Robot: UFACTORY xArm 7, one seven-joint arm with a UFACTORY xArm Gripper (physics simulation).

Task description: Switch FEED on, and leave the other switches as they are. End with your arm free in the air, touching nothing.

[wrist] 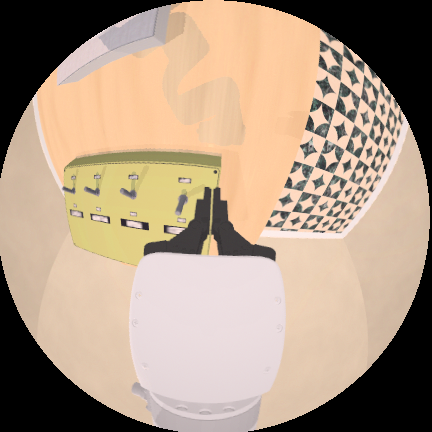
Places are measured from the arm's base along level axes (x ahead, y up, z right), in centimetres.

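Where they show: gripper, fingertip midpoint: [211,196].
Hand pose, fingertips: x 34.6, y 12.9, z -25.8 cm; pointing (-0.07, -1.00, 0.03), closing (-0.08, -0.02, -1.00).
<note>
After its pixels a point has its place.
A yellow-green panel [107,240] @[x 56.4, y 9.5, z 1.7 cm] lies at the left of the wrist view with four lever switches in a row. The rightmost lever [181,203] @[x 43.4, y 5.3, z -20.7 cm] leans toward the lower edge, toward its lower small label. The other levers [129,193] @[x 42.8, y 4.4, z -8.9 cm] [92,191] @[x 42.8, y 4.6, z 3.1 cm] [69,190] @[x 43.0, y 4.4, z 15.1 cm] lie at a different angle, pointing left. The rightmost name plate [173,230] @[x 50.8, y 6.4, z -18.7 cm] is partly hidden by the gripper, and its lettering is too blurred to read. My gripper [211,196] @[x 34.6, y 12.9, z -25.8 cm] is shut and empty, over the panel's right edge, to the right of the rightmost lever and apart from it.
A grey box-like object [112,45] stands at the upper left on the wooden table [270,90] @[x 20.0, y -6.8, z -34.9 cm]. A black-and-cream patterned area [345,130] covers the right part of the table. The table's pale edge [300,234] shows at the lower right.
</note>
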